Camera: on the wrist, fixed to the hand. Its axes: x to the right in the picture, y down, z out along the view.
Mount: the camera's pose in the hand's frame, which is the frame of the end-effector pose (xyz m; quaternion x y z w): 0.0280 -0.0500 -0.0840 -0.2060 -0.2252 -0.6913 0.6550
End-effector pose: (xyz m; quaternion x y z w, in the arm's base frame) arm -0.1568 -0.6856 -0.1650 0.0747 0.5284 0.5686 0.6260
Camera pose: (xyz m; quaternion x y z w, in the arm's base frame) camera -0.1936 -0.7232 -0.2520 -0.3173 0.1396 0.0317 0.9375
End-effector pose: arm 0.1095 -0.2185 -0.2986 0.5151 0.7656 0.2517 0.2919
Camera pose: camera 0.0097 -0.2165 -0.2791 -0.1953 0.7399 0.0048 0.6437
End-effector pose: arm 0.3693 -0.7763 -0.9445 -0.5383 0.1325 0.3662 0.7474
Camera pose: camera 0.4398 -0.8483 -0.9581 -0.5157 -0.5291 -0.1283 0.6616
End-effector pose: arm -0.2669 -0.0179 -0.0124 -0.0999 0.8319 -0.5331 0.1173
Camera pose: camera -0.3169 0.0259 0.0646 0.7847 -0.5592 0.2364 0.1249
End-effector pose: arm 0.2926 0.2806 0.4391 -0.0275 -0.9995 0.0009 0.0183
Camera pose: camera 0.2650 0.2323 0.5242 -0.6693 0.6779 0.2117 0.2181
